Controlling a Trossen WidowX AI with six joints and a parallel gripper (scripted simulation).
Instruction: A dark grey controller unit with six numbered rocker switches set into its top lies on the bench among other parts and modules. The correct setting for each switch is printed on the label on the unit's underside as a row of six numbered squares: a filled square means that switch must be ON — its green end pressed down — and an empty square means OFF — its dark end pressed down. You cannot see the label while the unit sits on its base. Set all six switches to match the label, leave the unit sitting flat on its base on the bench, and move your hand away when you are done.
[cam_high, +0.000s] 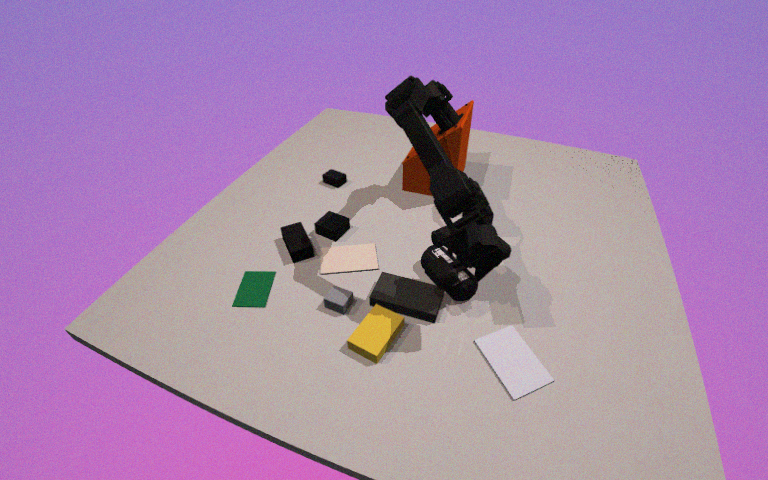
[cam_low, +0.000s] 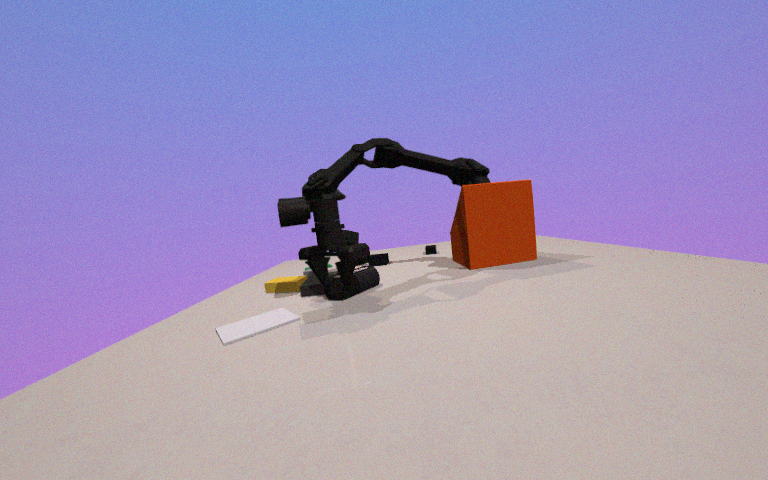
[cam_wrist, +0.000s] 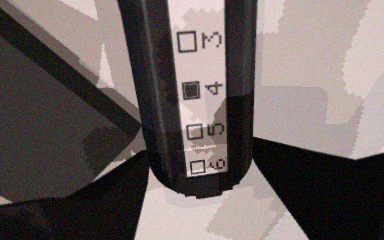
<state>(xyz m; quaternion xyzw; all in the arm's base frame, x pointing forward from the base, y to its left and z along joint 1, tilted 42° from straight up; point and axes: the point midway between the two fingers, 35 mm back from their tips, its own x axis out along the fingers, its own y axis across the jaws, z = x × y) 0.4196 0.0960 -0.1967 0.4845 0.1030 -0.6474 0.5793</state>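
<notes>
My gripper tip is now 8 cm short of the dark grey box, 10 cm to the left of it and 1 cm above it. Also, from my gripper tip: grey cube (16 cm ahead, 22 cm to the right, 1 cm below); beige card (3 cm ahead, 28 cm to the right, 2 cm below); yellow block (19 cm ahead, 11 cm to the right, 1 cm below).
</notes>
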